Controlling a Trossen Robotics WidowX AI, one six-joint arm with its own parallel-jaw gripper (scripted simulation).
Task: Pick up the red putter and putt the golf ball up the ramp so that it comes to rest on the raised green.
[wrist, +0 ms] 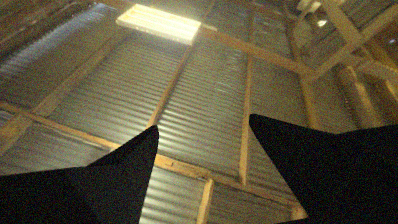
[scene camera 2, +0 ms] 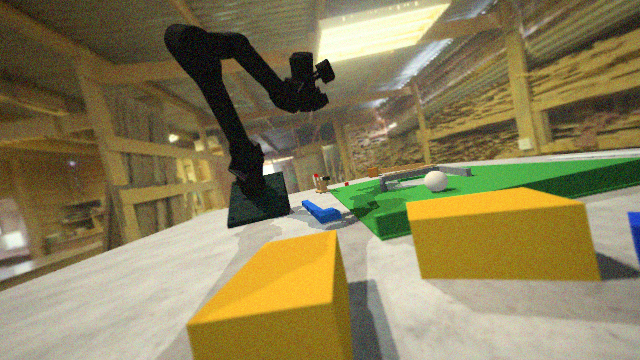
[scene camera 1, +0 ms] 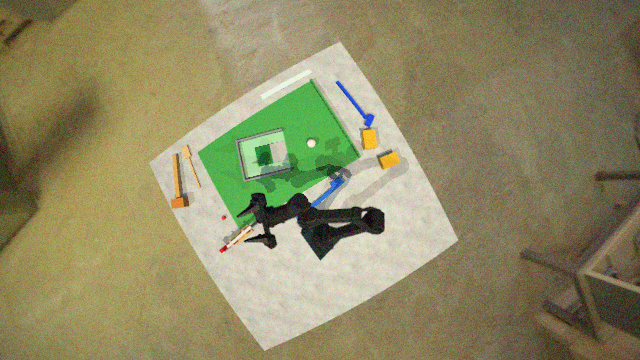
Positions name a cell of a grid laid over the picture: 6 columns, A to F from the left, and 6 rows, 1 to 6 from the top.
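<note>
Nothing is held by my gripper (scene camera 1: C4), and it is open. I can see the gripper (wrist: D4) from the wrist as well.
</note>
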